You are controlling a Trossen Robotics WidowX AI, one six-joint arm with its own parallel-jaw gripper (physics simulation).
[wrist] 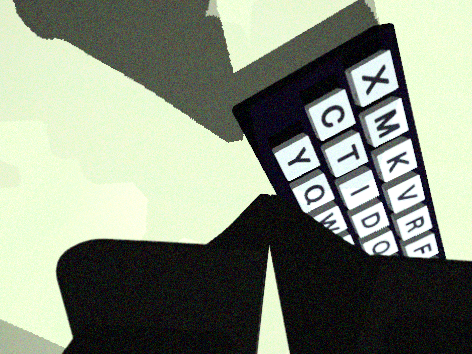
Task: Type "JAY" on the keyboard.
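Observation:
A dark keyboard with white letter keys lies slanted across the right side of the wrist view. The Y key is at the upper end of its left row, with the Q key and W key below it. The J and A keys do not show; the lower part of the keyboard is hidden behind the gripper. My gripper is shut and empty. Its dark fingertips show at the left edge of the keyboard, below and left of the Y key. Whether they touch anything cannot be told.
The keyboard's other rows start with the C key and the X key. A pale table top lies around the keyboard. A large dark shadow falls on it at the upper left, and another runs along the keyboard's top edge.

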